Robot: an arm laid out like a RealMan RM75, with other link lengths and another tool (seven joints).
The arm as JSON. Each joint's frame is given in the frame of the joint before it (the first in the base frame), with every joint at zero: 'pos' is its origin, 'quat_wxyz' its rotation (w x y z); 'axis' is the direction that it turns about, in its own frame. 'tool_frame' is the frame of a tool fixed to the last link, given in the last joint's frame.
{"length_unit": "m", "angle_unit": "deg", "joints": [
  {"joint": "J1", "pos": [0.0, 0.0, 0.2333], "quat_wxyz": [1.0, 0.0, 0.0, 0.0], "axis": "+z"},
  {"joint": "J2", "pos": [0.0, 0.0, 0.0], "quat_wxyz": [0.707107, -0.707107, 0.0, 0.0], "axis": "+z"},
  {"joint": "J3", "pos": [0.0, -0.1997, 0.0], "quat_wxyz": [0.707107, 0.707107, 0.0, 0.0], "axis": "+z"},
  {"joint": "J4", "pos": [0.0, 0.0, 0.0], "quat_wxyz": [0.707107, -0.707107, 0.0, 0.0], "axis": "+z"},
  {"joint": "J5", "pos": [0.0, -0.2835, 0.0], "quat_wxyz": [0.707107, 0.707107, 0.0, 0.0], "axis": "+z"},
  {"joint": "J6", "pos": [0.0, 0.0, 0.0], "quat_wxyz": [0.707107, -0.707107, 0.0, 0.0], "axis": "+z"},
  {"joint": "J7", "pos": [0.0, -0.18, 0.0], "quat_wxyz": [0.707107, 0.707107, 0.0, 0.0], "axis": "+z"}
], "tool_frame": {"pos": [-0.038, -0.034, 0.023], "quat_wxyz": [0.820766, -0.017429, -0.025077, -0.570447]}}
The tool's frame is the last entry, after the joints.
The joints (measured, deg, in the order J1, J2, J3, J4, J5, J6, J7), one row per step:
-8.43, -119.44, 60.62, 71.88, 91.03, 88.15, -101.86
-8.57, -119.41, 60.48, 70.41, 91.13, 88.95, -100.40
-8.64, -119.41, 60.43, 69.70, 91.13, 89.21, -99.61
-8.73, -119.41, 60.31, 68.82, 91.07, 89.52, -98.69
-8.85, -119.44, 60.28, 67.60, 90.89, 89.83, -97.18
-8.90, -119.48, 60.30, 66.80, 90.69, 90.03, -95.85
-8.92, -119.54, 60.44, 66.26, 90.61, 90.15, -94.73
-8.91, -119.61, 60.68, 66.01, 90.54, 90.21, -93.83
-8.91, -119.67, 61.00, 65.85, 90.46, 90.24, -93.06
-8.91, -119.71, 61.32, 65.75, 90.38, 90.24, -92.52
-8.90, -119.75, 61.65, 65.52, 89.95, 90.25, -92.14
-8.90, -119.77, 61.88, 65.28, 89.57, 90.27, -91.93
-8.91, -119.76, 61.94, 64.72, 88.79, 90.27, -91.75
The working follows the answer.
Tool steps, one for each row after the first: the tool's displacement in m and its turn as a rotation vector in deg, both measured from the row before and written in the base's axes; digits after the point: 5 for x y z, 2 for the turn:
-0.00433, -0.00305, -0.00478, -0.59, -0.02, -0.52
-0.00197, -0.00105, -0.00220, -0.14, -0.01, -0.27
-0.00236, -0.00121, -0.00234, -0.11, -0.11, -0.27
-0.00264, -0.00130, -0.00370, -0.02, -0.13, -0.56
-0.00142, -0.00071, -0.00244, 0.16, -0.04, -0.64
-0.00073, -0.00057, -0.00242, 0.10, 0.10, -0.63
0.00032, -0.00028, -0.00200, 0.09, 0.15, -0.66
0.00088, -0.00016, -0.00204, 0.03, 0.15, -0.66
0.00095, -0.00013, -0.00180, -0.03, 0.11, -0.51
0.00147, -0.00019, -0.00181, -0.03, -0.32, -0.35
0.00099, -0.00025, -0.00139, -0.06, -0.34, -0.17
0.00039, -0.00010, -0.00079, 0.11, -0.82, 0.13

Tool pose at each row, in the base's axes (x y z in m, rotation vector in deg; rounded; the steps above come from the unrounded poses):
-0.22754, 0.38458, 0.03363, 106.65, 124.28, 56.40
-0.23187, 0.38153, 0.02885, 106.85, 123.73, 55.58
-0.23384, 0.38048, 0.02665, 107.01, 123.43, 55.37
-0.23620, 0.37927, 0.02431, 107.11, 123.07, 55.25
-0.23884, 0.37797, 0.02061, 107.48, 122.35, 55.22
-0.24026, 0.37726, 0.01817, 108.09, 121.59, 55.32
-0.24100, 0.37668, 0.01575, 108.77, 120.92, 55.24
-0.24067, 0.37641, 0.01375, 109.52, 120.24, 55.10
-0.23980, 0.37624, 0.01170, 110.24, 119.56, 54.89
-0.23885, 0.37611, 0.00991, 110.76, 119.02, 54.67
-0.23738, 0.37592, 0.00810, 110.77, 118.45, 54.80
-0.23639, 0.37567, 0.00671, 110.58, 118.08, 54.96
-0.23600, 0.37557, 0.00591, 109.81, 117.77, 55.75

